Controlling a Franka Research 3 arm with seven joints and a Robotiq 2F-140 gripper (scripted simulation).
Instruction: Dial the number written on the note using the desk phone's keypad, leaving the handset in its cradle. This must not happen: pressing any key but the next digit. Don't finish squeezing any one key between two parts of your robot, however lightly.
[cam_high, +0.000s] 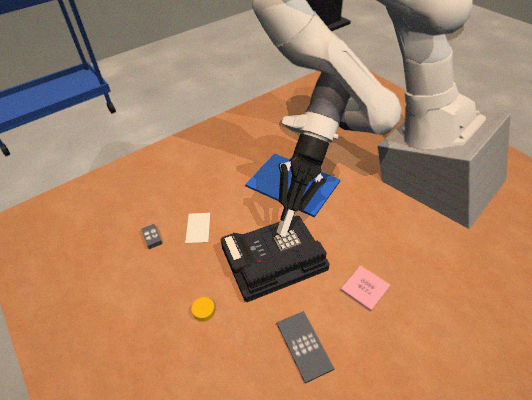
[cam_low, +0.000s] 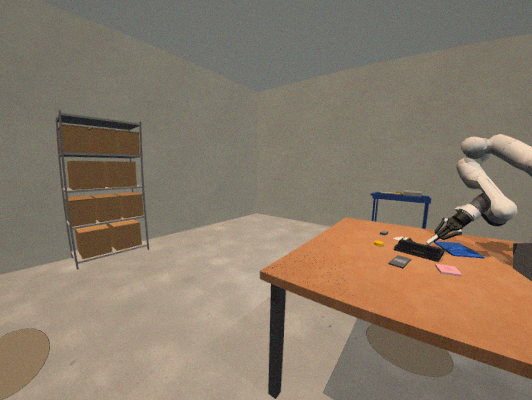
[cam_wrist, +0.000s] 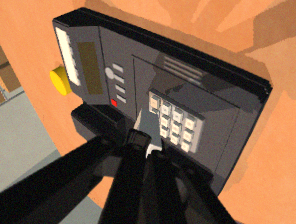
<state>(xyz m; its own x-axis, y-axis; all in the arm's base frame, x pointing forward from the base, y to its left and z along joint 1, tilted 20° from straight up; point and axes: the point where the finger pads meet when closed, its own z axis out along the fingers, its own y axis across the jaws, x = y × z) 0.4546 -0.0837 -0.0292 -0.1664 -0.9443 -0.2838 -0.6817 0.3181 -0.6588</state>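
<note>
Right now the handset is 8 cm to the left of my hand, 7 cm ahead of it and 3 cm below it. From my hand the other things lie so: yellow disc (27 cm ahead, 6 cm below, 4 cm to the left); then cream card (18 cm to the right, 16 cm ahead, 7 cm below); then blue pad (15 cm behind, 14 cm to the right, 7 cm below).
</note>
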